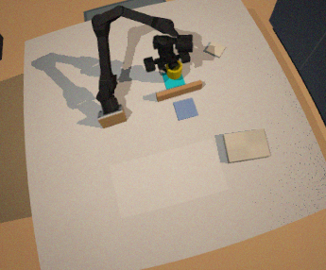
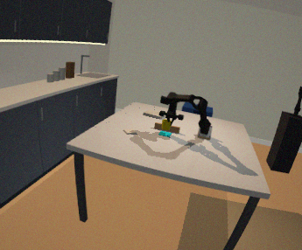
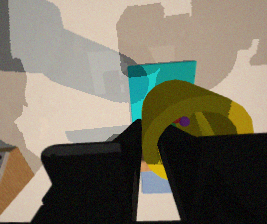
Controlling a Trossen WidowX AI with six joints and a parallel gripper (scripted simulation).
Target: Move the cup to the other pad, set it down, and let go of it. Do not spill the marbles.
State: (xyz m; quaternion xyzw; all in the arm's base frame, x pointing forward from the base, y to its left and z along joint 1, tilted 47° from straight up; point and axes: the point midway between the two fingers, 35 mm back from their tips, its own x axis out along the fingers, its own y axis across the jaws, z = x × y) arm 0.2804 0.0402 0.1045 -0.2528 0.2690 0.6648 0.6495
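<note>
My gripper tip is now 80 mm to the left of the wooden bar, 60 mm above it and 30 mm short of it. Round my gripper tip: yellow cup 20 mm ahead; beige tile 280 mm ahead, 110 mm to the left, 70 mm below; blue pad 160 mm to the right, 80 mm below, 30 mm ahead.
</note>
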